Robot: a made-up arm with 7 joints. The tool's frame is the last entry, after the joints. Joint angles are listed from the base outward. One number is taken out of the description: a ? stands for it. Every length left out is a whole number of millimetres.
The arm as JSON. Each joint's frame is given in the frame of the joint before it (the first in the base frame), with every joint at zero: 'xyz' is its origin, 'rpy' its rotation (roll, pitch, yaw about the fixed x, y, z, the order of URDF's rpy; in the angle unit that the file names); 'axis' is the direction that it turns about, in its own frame. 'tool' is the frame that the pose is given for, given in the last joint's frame.
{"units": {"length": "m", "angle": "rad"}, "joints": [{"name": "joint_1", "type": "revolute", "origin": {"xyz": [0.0, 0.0, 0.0], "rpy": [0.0, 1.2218, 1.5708]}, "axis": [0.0, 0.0, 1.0]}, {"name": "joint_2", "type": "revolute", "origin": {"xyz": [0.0, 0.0, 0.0], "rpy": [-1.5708, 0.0, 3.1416]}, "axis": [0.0, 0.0, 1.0]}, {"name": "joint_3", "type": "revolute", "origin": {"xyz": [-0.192, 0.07, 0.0], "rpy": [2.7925, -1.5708, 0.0]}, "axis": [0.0, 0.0, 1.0]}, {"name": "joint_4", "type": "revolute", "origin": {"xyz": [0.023, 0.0, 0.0], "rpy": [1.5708, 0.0, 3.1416]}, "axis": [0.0, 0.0, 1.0]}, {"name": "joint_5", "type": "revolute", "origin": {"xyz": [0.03, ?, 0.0], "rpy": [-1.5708, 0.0, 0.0]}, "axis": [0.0, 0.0, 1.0]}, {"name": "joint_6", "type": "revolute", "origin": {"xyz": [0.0, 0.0, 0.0], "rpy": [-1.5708, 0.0, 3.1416]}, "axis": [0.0, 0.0, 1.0]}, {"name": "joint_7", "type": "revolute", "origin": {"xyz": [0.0, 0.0, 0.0], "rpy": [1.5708, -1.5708, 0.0]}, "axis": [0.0, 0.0, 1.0]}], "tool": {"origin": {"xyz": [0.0, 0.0, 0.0], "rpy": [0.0, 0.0, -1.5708]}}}
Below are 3 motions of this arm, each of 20 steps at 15 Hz.
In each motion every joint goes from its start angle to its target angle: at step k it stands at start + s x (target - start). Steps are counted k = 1, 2, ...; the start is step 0. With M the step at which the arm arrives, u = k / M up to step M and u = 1 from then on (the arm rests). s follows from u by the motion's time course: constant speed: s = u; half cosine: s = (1 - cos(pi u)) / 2; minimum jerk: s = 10 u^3 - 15 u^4 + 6 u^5.
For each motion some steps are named. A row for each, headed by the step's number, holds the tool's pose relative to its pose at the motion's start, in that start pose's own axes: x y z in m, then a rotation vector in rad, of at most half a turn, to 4 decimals.
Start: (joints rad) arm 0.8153 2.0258 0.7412 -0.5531 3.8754 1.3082 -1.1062
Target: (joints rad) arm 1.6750 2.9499 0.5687 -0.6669 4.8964 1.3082 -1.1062
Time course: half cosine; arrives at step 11
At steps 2, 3, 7, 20:
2: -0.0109 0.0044 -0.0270 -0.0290 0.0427 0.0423
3: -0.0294 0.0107 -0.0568 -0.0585 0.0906 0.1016
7: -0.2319 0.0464 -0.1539 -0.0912 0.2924 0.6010
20: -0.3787 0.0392 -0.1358 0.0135 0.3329 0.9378

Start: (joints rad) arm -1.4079 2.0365 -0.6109 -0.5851 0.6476 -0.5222 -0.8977
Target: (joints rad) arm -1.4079 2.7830 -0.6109 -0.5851 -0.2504 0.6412 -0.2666
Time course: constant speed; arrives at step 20
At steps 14, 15, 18, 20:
14: -0.1155 0.1841 0.0582 -0.2867 0.9169 -0.5278
15: -0.1199 0.1985 0.0644 -0.2684 1.0012 -0.5644
18: -0.1298 0.2418 0.0844 -0.1770 1.2546 -0.6751
20: -0.1335 0.2707 0.0988 -0.0848 1.4193 -0.7504

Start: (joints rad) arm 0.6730 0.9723 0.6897 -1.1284 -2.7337 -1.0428 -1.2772
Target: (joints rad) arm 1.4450 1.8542 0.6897 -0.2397 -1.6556 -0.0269 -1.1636
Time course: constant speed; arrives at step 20
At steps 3, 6, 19, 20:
3: 0.0469 -0.0089 -0.0034 -0.0666 -0.0304 0.0645
6: 0.0911 -0.0220 0.0040 -0.1623 -0.0693 0.1353
19: 0.1843 -0.1175 0.1219 -0.9317 -0.2115 0.3379
20: 0.1825 -0.1257 0.1332 -1.0100 -0.2103 0.3404

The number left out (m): -0.249
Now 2 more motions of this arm.
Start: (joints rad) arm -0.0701 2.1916 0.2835 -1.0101 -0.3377 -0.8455 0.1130
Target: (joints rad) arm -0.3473 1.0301 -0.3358 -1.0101 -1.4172 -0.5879 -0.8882
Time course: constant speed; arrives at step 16
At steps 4, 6, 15, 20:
4: 0.0248 -0.1211 -0.0026 -0.2113 0.0211 -0.1348
6: 0.0528 -0.1753 -0.0131 -0.2999 -0.0306 -0.2134
15: 0.2710 -0.3079 -0.1179 -0.2974 -0.5418 -0.7445
20: 0.3008 -0.3083 -0.1322 -0.2469 -0.5994 -0.8250

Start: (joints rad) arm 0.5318 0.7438 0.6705 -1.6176 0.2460 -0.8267 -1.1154
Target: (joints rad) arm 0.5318 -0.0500 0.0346 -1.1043 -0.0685 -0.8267 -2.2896
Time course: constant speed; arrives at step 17
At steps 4, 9, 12, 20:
4: 0.0511 -0.0423 0.0759 -0.2423 0.0687 -0.1464
9: 0.1464 -0.0672 0.1579 -0.5230 0.0157 -0.2764
12: 0.2149 -0.0658 0.1951 -0.6514 -0.0800 -0.3258
20: 0.3362 -0.0372 0.2313 -0.7559 -0.3081 -0.3708

